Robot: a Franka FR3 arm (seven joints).
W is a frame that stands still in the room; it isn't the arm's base.
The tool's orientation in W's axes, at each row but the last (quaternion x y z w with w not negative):
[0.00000 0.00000 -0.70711 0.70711]
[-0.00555 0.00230 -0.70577 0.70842]
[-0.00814 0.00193 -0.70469 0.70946]
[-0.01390 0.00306 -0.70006 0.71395]
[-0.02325 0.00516 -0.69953 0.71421]
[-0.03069 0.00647 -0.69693 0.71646]
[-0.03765 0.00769 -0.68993 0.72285]
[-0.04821 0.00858 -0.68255 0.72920]
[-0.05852 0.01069 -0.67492 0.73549]
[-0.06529 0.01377 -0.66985 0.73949]
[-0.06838 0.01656 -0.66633 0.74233]
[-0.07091 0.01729 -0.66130 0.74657]
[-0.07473 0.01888 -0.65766 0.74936]
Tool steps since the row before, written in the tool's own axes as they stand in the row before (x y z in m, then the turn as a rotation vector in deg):
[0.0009 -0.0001 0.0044 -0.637 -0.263 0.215]
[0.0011 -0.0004 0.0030 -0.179 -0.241 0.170]
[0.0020 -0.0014 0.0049 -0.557 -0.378 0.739]
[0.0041 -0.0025 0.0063 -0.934 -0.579 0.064]
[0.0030 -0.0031 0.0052 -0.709 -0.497 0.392]
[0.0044 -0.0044 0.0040 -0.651 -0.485 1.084]
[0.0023 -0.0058 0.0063 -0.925 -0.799 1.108]
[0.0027 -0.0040 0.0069 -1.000 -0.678 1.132]
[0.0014 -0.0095 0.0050 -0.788 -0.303 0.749]
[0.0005 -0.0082 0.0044 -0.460 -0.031 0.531]
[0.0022 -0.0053 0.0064 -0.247 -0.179 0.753]
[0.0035 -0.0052 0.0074 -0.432 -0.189 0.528]
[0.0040 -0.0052 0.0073 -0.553 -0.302 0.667]
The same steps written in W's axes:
[-0.0001 -0.0009 0.0044 -0.263 0.637 0.215]
[-0.0004 -0.0011 0.0030 -0.240 0.179 0.172]
[-0.0013 -0.0020 0.0049 -0.371 0.561 0.739]
[-0.0023 -0.0040 0.0064 -0.596 0.923 0.064]
[-0.0028 -0.0029 0.0054 -0.496 0.709 0.394]
[-0.0041 -0.0044 0.0044 -0.446 0.675 1.086]
[-0.0053 -0.0023 0.0068 -0.771 0.936 1.119]
[-0.0033 -0.0025 0.0073 -0.654 1.019 1.129]
[-0.0088 -0.0018 0.0060 -0.299 0.812 0.724]
[-0.0076 -0.0009 0.0053 -0.020 0.495 0.499]
[-0.0042 -0.0022 0.0071 -0.117 0.286 0.751]
[-0.0038 -0.0034 0.0082 -0.177 0.450 0.517]
[-0.0036 -0.0040 0.0082 -0.287 0.567 0.662]

